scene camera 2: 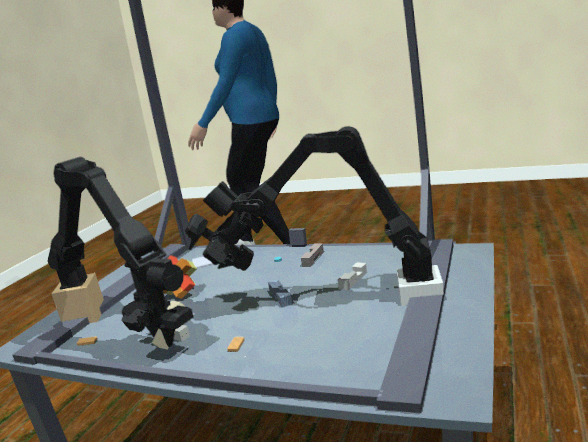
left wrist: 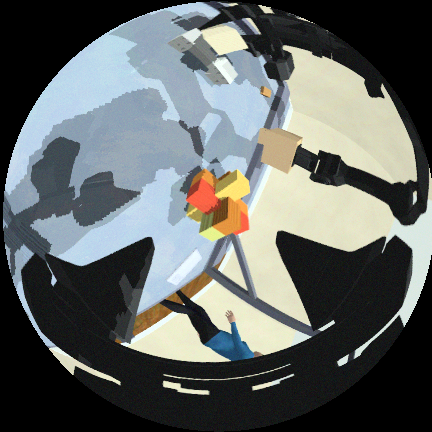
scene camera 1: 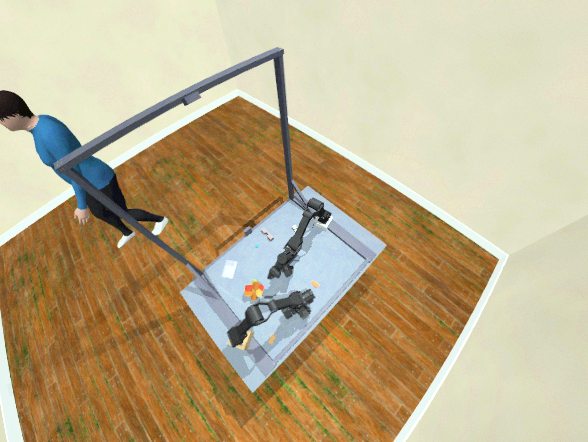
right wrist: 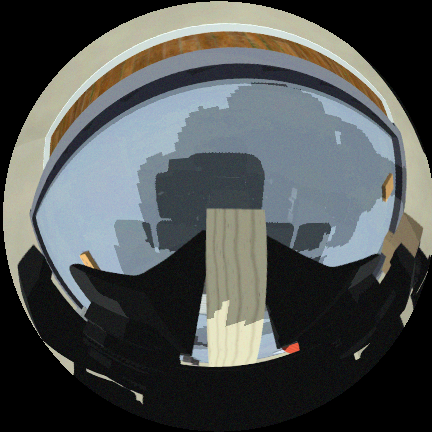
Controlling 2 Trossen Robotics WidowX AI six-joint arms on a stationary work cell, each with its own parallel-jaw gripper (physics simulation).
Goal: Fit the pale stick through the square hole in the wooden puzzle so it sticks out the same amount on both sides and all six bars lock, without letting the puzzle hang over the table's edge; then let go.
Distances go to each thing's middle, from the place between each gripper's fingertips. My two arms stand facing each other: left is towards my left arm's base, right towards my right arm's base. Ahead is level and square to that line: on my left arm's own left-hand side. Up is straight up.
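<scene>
The pale stick (right wrist: 235, 255) is where I start, and my left gripper is 80 mm above it, 200 mm short of it and 40 mm to the left of it.
Counted from my right hand, the stick is 3 cm behind, 1 cm to the left and 4 cm above.
</scene>
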